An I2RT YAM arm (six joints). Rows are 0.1 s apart.
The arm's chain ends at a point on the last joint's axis. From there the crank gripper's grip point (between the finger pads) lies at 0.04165 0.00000 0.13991 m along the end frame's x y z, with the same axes.
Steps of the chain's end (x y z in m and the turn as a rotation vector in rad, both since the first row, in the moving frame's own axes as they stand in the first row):
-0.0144 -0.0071 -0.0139 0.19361 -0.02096 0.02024
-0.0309 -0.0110 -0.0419 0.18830 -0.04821 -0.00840
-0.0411 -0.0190 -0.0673 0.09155 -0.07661 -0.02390
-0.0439 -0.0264 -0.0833 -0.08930 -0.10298 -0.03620
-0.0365 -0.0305 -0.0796 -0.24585 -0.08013 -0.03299
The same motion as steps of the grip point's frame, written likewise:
-0.0171 -0.0333 -0.0156 0.19361 -0.02096 0.02024
-0.0378 -0.0377 -0.0426 0.18830 -0.04821 -0.00840
-0.0521 -0.0328 -0.0652 0.09155 -0.07661 -0.02390
-0.0583 -0.0150 -0.0803 -0.08930 -0.10298 -0.03620
-0.0472 0.0027 -0.0808 -0.24585 -0.08013 -0.03299

